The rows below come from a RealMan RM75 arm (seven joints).
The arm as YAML. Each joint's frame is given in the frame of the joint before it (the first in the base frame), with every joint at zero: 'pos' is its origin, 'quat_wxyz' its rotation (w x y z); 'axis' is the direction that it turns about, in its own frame. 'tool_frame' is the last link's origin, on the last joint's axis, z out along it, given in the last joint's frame.
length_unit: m
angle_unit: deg
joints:
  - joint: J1
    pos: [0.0, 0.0, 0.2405]
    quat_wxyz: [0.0, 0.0, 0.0, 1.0]
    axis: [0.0, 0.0, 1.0]
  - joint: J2
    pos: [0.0, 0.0, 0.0]
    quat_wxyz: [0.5, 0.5, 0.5, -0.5]
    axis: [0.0, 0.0, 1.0]
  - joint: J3
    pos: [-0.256, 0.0, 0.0]
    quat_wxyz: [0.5, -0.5, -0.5, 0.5]
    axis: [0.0, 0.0, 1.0]
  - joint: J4
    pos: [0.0, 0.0, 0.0]
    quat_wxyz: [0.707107, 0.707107, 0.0, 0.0]
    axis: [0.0, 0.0, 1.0]
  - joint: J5
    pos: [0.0, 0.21, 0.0]
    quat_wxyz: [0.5, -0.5, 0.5, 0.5]
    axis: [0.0, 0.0, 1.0]
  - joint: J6
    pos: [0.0, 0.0, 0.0]
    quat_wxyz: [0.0, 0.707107, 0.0, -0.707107]
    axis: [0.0, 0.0, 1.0]
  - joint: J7
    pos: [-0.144, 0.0, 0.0]
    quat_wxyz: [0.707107, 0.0, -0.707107, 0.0]
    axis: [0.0, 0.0, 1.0]
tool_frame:
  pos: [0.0, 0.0, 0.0]
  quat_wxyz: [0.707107, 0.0, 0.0, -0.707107]
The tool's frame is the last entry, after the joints.
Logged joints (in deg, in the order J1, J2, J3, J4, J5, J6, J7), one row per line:
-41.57 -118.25 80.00 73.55 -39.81 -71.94 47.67
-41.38 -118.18 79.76 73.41 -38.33 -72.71 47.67
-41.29 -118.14 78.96 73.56 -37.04 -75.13 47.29
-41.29 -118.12 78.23 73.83 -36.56 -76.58 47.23
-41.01 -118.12 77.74 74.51 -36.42 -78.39 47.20
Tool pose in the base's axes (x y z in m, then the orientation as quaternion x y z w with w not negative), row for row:
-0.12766 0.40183 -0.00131 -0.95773 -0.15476 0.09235 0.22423
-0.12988 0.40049 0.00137 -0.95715 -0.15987 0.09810 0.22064
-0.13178 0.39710 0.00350 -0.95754 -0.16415 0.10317 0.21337
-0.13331 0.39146 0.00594 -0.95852 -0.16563 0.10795 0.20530
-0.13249 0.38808 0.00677 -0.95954 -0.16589 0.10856 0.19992
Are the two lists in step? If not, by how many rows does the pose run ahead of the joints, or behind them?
The pose runs 2 rows ahead of the joints: the pose in row i belongs to the joints in row i + 2.
